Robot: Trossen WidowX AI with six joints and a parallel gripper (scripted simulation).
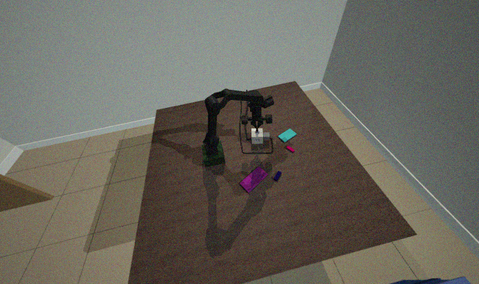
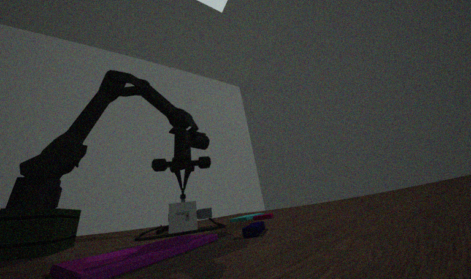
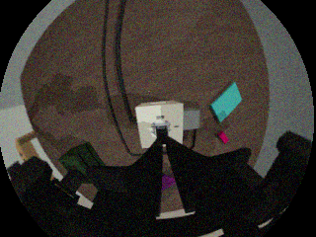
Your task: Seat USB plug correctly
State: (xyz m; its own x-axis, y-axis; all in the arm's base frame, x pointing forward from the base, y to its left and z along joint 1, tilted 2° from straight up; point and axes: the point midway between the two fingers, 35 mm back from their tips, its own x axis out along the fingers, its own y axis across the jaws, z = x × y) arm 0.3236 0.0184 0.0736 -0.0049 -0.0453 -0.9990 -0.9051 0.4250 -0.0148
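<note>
Now: gripper tip 2 cm above the small dark USB plug. The rest, counted from my gripper tip: small pink block: 16 cm ahead, 17 cm to the right, 11 cm below; cyan card: 20 cm ahead, 6 cm to the right, 11 cm below; magenta slab: 15 cm behind, 26 cm to the right, 11 cm below.
</note>
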